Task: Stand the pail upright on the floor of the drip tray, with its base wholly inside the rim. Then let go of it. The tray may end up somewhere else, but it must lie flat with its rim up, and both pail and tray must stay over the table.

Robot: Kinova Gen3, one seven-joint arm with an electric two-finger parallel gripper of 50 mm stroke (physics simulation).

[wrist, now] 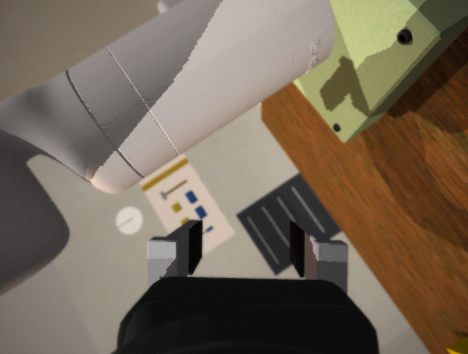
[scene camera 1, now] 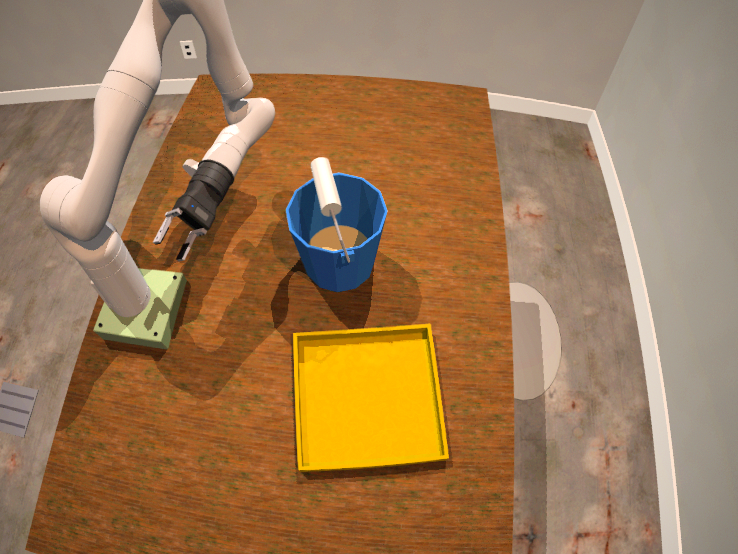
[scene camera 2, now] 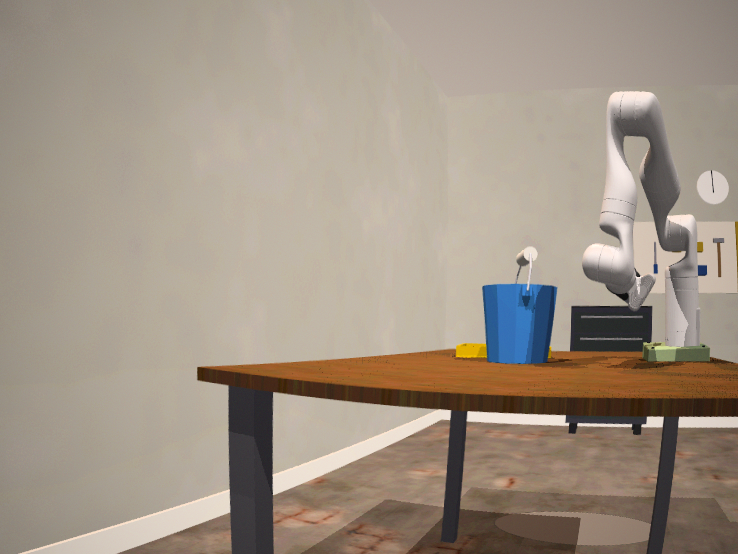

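Pixels of known places: gripper, fingertip midpoint: (wrist: 245, 239) (scene camera 1: 168, 251); arm's base, origin of the base link: (wrist: 295, 10) (scene camera 1: 130, 298) (scene camera 2: 681, 344).
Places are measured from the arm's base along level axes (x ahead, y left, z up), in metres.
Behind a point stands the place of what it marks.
Observation:
The blue pail (scene camera 1: 339, 268) {z 0.072, x 0.439, y 0.078 m} (scene camera 2: 517, 325) {z 0.046, x 0.413, y 0.240 m} stands upright on the table, behind the tray in scene camera 1. Its white grip (scene camera 1: 326, 186) {z 0.225, x 0.414, y 0.139 m} (scene camera 2: 526, 255) {z 0.205, x 0.400, y 0.207 m} on a thin wire bail is raised over the pail's mouth. The yellow drip tray (scene camera 1: 369, 405) {z -0.034, x 0.518, y -0.141 m} (scene camera 2: 470, 350) {z -0.020, x 0.579, y 0.016 m} lies flat with its rim up, apart from the pail; in scene camera 2 the pail partly hides it. A yellow corner shows at the wrist view's lower right. My gripper (scene camera 1: 169, 250) {z 0.131, x 0.128, y 0.044 m} (wrist: 245, 239) {z 0.131, x 0.128, y 0.044 m} is open and empty, above the table to the left of the pail in scene camera 1, near the arm's base.
The arm's green base block (scene camera 1: 143, 333) {z 0.004, x 0.059, y -0.074 m} (scene camera 2: 676, 353) {z -0.019, x 0.024, y 0.078 m} (wrist: 360, 65) {z -0.003, x 0.072, y 0.016 m} is fixed at the left side of the wooden table (scene camera 1: 417, 131) {z -0.038, x 0.571, y 0.584 m} (scene camera 2: 357, 378) {z -0.038, x 0.551, y 0.731 m} (wrist: 400, 215) {z -0.038, x 0.208, y -0.192 m}. The arm's own links rise close to the gripper. The table's right edge runs beyond the tray in scene camera 1.

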